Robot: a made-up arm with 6 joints. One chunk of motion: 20 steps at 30 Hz.
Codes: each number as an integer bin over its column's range. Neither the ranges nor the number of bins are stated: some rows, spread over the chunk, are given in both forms.
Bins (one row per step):
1: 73 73 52 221 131 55
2: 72 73 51 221 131 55
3: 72 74 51 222 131 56
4: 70 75 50 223 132 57
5: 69 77 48 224 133 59
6: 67 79 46 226 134 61
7: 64 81 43 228 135 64
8: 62 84 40 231 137 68
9: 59 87 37 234 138 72
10: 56 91 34 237 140 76
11: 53 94 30 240 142 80
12: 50 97 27 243 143 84
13: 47 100 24 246 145 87
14: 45 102 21 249 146 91
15: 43 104 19 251 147 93
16: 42 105 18 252 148 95
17: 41 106 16 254 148 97
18: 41 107 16 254 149 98
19: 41 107 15 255 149 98
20: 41 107 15 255 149 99
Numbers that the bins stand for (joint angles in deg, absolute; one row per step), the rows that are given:
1: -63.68 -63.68 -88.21 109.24 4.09 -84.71
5: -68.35 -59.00 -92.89 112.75 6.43 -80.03
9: -80.03 -47.32 -105.74 124.43 12.27 -64.85
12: -90.55 -35.64 -117.42 134.95 18.11 -50.83
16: -99.90 -26.29 -127.94 145.46 23.95 -37.97
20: -101.07 -23.95 -131.44 148.97 25.12 -33.30
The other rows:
2: -64.85 -63.68 -89.38 109.24 4.09 -84.71
3: -64.85 -62.51 -89.38 110.41 4.09 -83.54
4: -67.18 -61.34 -90.55 111.58 5.26 -82.37
6: -70.69 -56.67 -95.22 115.09 7.59 -77.70
7: -74.19 -54.33 -98.73 117.42 8.76 -74.19
8: -76.53 -50.83 -102.23 120.93 11.10 -69.52
10: -83.54 -42.65 -109.24 127.94 14.60 -60.17
11: -87.05 -39.14 -113.92 131.44 16.94 -55.50
13: -94.06 -32.13 -120.93 138.45 20.45 -47.32
14: -96.39 -29.79 -124.43 141.96 21.62 -42.65
15: -98.73 -27.46 -126.77 144.30 22.78 -40.31
17: -101.07 -25.12 -130.28 147.80 23.95 -35.64
18: -101.07 -23.95 -130.28 147.80 25.12 -34.47
19: -101.07 -23.95 -131.44 148.97 25.12 -34.47

